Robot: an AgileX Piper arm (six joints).
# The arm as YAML. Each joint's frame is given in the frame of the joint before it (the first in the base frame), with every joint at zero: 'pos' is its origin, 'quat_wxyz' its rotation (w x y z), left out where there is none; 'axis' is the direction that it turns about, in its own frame. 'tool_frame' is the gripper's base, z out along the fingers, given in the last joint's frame.
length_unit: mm
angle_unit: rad
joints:
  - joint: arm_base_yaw
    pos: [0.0, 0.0, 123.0]
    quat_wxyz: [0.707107, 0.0, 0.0, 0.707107]
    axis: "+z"
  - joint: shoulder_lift
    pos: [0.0, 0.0, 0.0]
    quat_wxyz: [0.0, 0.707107, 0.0, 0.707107]
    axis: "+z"
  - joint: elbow
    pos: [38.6, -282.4, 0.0]
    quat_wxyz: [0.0, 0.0, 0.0, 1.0]
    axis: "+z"
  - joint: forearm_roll
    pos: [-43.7, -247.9, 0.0]
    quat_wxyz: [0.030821, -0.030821, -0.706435, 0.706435]
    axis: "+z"
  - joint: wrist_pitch
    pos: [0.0, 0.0, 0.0]
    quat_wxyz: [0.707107, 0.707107, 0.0, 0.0]
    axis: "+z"
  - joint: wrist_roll
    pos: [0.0, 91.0, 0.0]
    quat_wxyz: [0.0, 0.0, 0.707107, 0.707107]
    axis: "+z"
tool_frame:
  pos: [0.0, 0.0, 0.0]
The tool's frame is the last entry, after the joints.
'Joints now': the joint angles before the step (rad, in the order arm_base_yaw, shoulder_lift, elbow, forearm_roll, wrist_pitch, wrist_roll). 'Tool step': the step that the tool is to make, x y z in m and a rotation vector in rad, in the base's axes. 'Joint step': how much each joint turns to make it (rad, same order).
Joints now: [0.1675, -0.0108, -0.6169, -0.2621, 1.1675, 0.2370]
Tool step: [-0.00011, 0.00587, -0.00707, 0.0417, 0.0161, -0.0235]
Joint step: [-0.0564, -0.0123, 0.0232, 0.0530, 0.0000, 0.0038]
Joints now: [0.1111, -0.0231, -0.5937, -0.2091, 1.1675, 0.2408]
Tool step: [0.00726, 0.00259, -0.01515, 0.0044, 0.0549, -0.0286]
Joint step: [-0.0374, 0.0000, 0.0587, 0.0129, -0.0046, 0.0000]
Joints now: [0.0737, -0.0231, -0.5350, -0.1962, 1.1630, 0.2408]
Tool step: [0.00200, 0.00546, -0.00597, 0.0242, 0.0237, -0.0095]
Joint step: [-0.0526, 0.0000, 0.0204, 0.0545, -0.0012, -0.0215]
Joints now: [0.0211, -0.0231, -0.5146, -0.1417, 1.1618, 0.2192]
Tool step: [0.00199, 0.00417, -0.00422, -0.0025, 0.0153, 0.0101]
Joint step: [-0.0383, 0.0000, 0.0160, 0.0437, -0.0056, -0.0442]
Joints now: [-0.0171, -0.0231, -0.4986, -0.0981, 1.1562, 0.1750]
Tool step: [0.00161, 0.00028, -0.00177, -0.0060, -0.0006, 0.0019]
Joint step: [-0.0050, 0.0000, 0.0097, 0.0026, -0.0112, -0.0088]
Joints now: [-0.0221, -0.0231, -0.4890, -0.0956, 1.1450, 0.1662]
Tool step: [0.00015, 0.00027, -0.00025, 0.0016, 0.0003, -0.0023]
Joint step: [-0.0043, 0.0000, 0.0011, 0.0027, -0.0008, -0.0007]
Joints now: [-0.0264, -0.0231, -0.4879, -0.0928, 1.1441, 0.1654]
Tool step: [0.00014, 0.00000, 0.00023, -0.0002, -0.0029, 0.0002]
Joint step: [0.0001, 0.0000, 0.0000, -0.0001, -0.0029, 0.0001]
